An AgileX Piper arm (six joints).
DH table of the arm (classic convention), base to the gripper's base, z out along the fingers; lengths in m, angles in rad. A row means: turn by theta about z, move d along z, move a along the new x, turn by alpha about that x. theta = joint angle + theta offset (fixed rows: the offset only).
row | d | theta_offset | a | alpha
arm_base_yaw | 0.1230 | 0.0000 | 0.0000 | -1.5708
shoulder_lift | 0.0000 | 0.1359 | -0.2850 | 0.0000
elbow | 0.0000 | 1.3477 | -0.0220 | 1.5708
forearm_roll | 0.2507 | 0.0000 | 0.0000 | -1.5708
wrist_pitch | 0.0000 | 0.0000 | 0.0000 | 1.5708
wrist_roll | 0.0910 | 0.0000 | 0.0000 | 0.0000
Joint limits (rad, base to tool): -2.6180..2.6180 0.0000..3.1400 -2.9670..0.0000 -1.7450..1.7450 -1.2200..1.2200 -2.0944..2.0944
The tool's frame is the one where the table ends.
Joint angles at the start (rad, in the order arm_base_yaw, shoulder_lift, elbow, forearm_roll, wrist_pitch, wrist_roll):
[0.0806, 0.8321, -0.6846, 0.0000, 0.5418, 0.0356]
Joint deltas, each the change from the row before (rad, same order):
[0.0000, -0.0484, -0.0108, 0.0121, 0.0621, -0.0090]
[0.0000, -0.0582, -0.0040, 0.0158, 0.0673, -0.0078]
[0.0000, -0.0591, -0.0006, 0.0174, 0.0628, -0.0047]
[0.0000, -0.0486, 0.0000, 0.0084, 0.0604, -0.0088]
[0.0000, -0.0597, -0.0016, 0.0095, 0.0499, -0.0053]
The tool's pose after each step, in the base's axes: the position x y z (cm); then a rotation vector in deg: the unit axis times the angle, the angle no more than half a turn. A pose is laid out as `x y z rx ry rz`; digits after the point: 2 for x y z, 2 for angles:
15.23 1.29 31.96 -2.97 124.68 4.26
13.73 1.27 32.44 -3.06 124.98 5.03
12.19 1.26 32.76 -3.04 125.16 6.06
10.87 1.23 32.88 -3.60 125.81 6.38
9.37 1.19 33.18 -3.95 125.14 6.94

